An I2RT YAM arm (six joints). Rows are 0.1 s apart.
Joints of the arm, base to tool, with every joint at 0 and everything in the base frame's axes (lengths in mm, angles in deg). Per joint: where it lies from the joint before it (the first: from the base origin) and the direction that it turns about. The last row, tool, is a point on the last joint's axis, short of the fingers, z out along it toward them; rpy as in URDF.
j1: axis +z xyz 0 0 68
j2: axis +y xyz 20 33.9 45.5
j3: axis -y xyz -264 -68.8 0
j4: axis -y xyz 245 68.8 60
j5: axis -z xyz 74 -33.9 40.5
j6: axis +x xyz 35.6 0 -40.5
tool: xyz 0 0 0 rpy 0 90 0
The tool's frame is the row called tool.
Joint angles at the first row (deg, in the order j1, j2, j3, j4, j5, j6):
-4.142 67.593 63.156 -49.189 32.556 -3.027
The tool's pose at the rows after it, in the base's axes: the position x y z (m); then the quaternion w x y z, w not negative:
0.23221, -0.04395, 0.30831, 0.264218, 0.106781, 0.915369, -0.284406
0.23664, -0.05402, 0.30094, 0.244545, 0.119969, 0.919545, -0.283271
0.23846, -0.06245, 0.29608, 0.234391, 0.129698, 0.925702, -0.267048
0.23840, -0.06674, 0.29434, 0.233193, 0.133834, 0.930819, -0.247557
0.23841, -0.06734, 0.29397, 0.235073, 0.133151, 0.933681, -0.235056
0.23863, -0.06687, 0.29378, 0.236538, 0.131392, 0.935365, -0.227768
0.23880, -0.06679, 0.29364, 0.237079, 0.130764, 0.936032, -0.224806
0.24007, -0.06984, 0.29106, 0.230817, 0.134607, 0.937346, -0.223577
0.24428, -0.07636, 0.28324, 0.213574, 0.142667, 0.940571, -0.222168
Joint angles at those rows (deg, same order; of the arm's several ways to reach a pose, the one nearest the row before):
-6.152 69.232 63.155 -49.299 31.901 -3.026
-8.513 71.112 63.155 -49.276 31.114 -3.005
-10.720 72.183 63.156 -49.277 28.535 -3.026
-12.054 72.444 63.156 -49.321 25.780 -3.049
-12.403 72.445 63.156 -49.320 24.141 -3.048
-12.404 72.444 63.156 -49.320 23.245 -3.027
-12.427 72.467 63.157 -49.299 22.873 -3.028
-13.082 73.122 63.177 -49.320 22.611 -3.028
-14.327 75.045 63.178 -49.277 22.349 -2.896

